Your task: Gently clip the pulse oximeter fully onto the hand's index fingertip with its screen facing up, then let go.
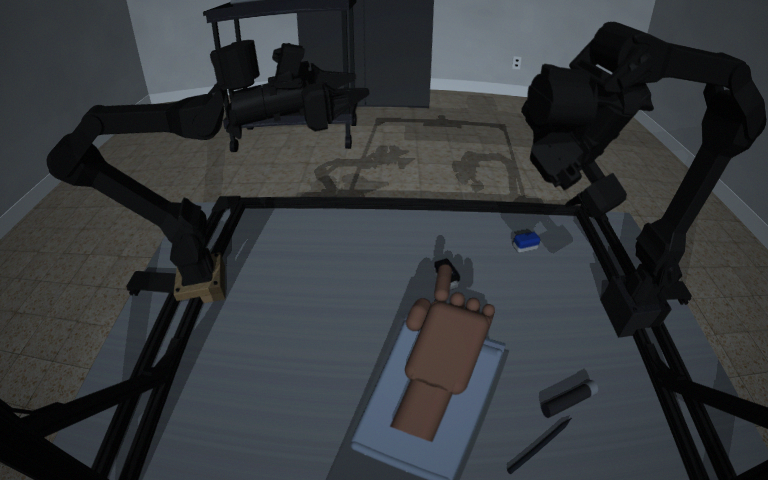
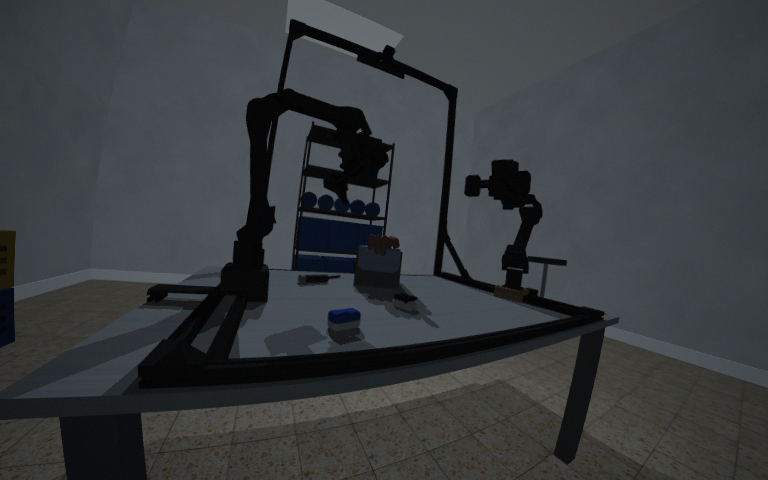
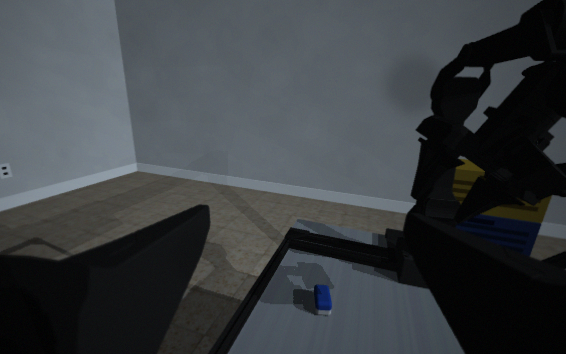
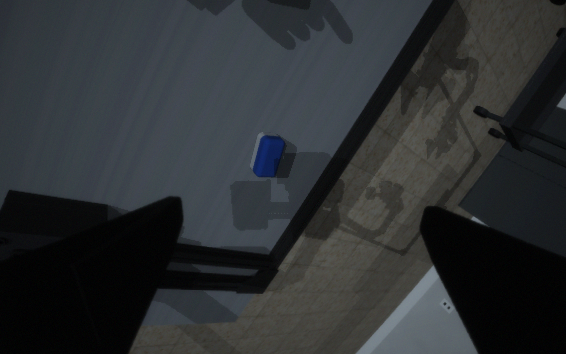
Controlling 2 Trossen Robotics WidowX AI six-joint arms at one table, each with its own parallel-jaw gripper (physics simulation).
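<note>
The pulse oximeter (image 1: pixel 526 241) (image 2: pixel 344 318) (image 3: pixel 322 299) (image 4: pixel 267 155), blue on top and white below, lies flat on the table near the far right corner. The brown model hand (image 1: pixel 446 348) (image 2: pixel 383 244) rests on a pale blue pad (image 1: pixel 382 419), its index finger (image 1: pixel 443 281) pointing away, with a small black piece (image 1: pixel 449 265) at the fingertip. My right gripper (image 1: pixel 565 178) (image 2: pixel 341 190) (image 4: pixel 304 213) is open and empty, high above the oximeter. My left gripper (image 1: pixel 355 92) (image 2: pixel 473 186) is open and empty, held high at the far left, away from the hand.
A grey roll (image 1: pixel 565 394) and a black pen (image 1: pixel 539 444) lie at the front right of the table. A black frame rail (image 1: pixel 406 204) runs round the table edge. A shelf rack (image 2: pixel 306 190) and a dark cart (image 1: pixel 220 19) stand on the floor beyond.
</note>
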